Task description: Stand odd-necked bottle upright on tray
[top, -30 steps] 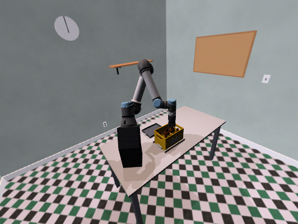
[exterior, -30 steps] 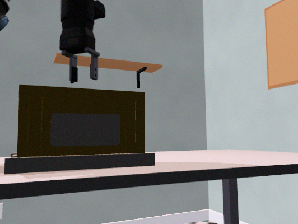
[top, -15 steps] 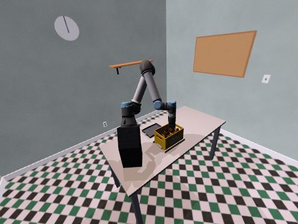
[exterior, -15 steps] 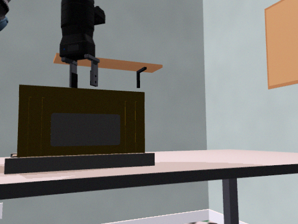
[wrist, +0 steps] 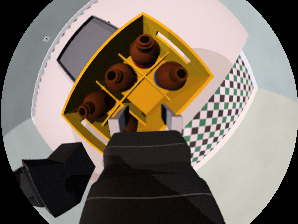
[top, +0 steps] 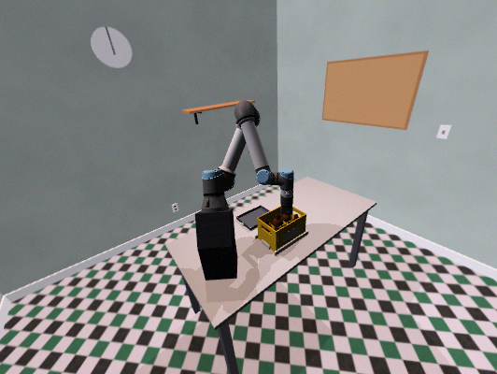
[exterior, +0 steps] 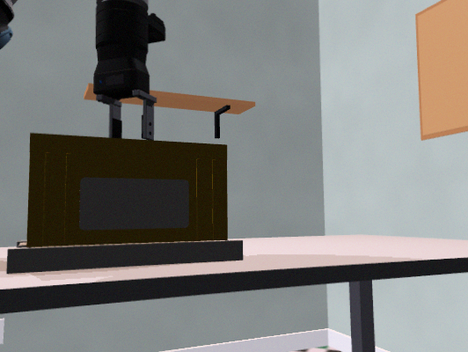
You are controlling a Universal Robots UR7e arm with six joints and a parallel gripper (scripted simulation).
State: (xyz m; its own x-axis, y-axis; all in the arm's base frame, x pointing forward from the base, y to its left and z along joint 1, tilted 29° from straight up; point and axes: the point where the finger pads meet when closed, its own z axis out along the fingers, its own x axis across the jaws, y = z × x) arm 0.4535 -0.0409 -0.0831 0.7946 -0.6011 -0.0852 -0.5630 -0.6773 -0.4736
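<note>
The crate lies 120 mm below my hand, 40 mm to the left of it and 10 mm behind it. The rest, counted from my hand: dark tray 320 mm to the left, 190 mm below, 60 mm behind; brown bottle 110 mm below, 100 mm to the left, 80 mm ahead.
</note>
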